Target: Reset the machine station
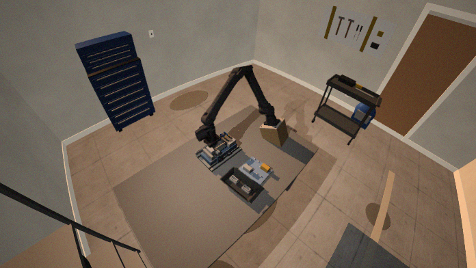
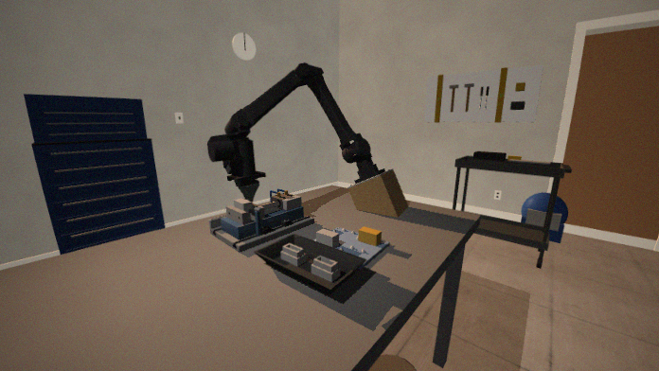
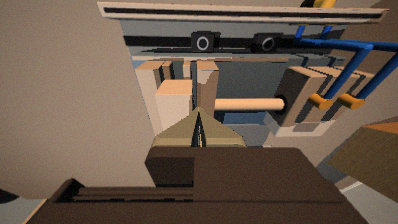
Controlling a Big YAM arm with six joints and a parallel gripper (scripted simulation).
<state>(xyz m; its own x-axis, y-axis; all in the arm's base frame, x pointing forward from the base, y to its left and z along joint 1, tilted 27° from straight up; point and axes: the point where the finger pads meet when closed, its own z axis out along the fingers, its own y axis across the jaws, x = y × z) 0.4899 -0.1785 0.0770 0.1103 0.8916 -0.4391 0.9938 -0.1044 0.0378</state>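
The vise lies 5 cm behind my hand, 1 cm to the left of it and 7 cm below it. Round my hand: yellow brass blank 15 cm behind, 36 cm to the left, 8 cm below.
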